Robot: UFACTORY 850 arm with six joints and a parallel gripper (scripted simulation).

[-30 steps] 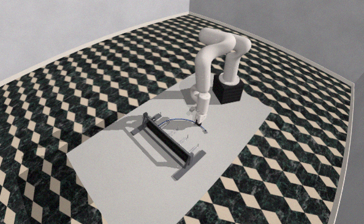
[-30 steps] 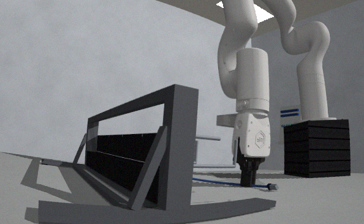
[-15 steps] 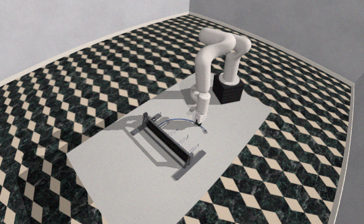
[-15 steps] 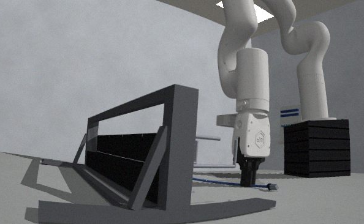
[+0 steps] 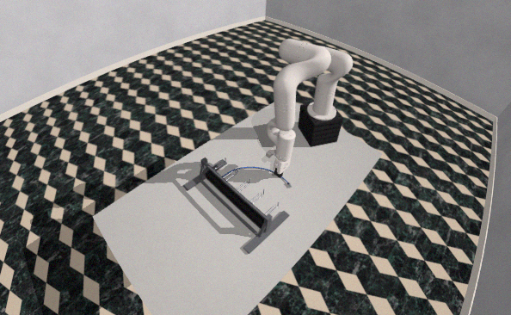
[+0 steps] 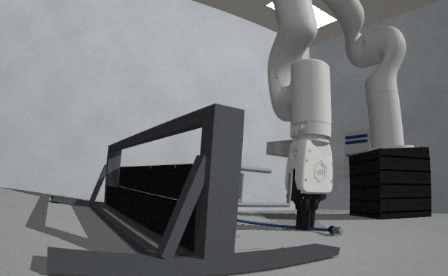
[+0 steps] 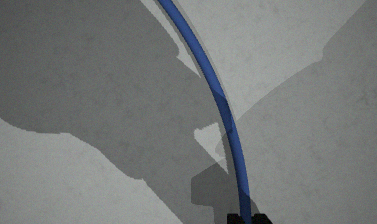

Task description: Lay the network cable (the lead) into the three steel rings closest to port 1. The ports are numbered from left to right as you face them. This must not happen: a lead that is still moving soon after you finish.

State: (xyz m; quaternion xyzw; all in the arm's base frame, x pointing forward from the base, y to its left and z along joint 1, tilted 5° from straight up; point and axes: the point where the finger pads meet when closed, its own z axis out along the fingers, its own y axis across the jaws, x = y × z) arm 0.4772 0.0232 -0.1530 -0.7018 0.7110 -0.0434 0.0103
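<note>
The grey plug lies 20 mm ahead of my hand, 90 mm to the left of it and 10 mm below it. The rest, counted from my hand: dark grey rack: 300 mm ahead, 70 mm to the right, 50 mm above.
</note>
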